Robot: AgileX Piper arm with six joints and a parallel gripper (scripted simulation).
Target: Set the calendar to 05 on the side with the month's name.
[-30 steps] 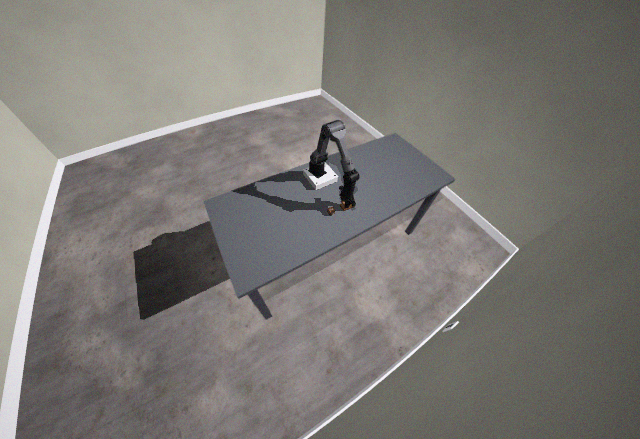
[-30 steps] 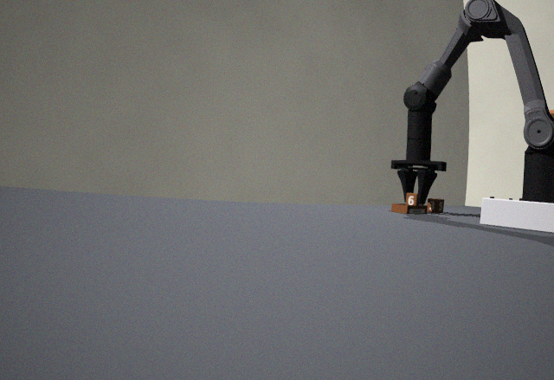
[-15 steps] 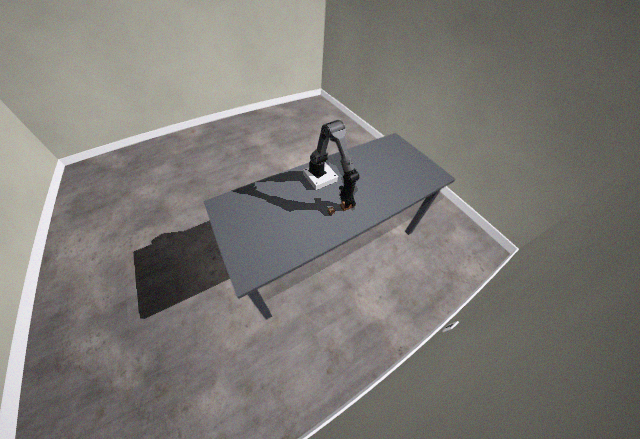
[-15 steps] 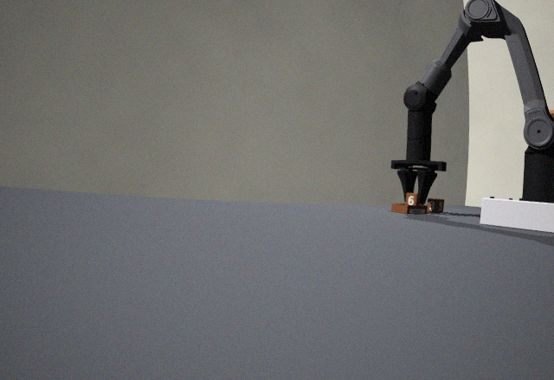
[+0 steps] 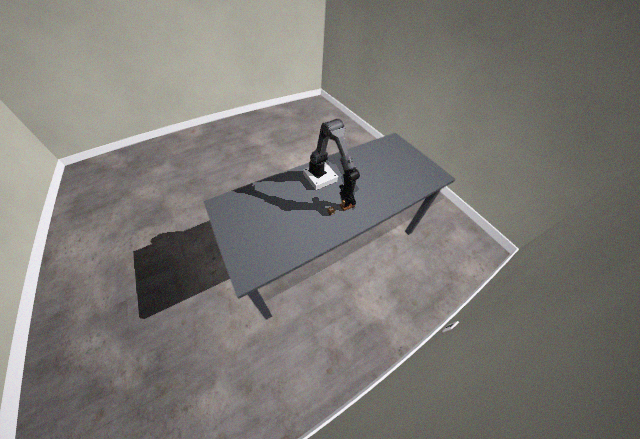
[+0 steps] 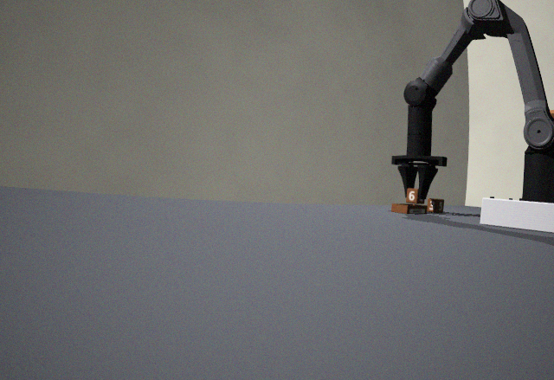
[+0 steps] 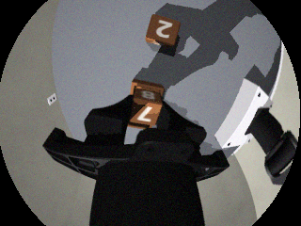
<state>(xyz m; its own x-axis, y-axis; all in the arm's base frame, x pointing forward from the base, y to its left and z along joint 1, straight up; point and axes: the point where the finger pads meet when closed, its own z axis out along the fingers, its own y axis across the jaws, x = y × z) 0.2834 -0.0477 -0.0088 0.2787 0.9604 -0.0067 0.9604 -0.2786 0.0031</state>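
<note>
Right now the brown calendar tray is 20 mm to the left of my hand and 30 mm below it. Round my hand: cube 20 mm behind, 90 mm to the right, 20 mm below.
</note>
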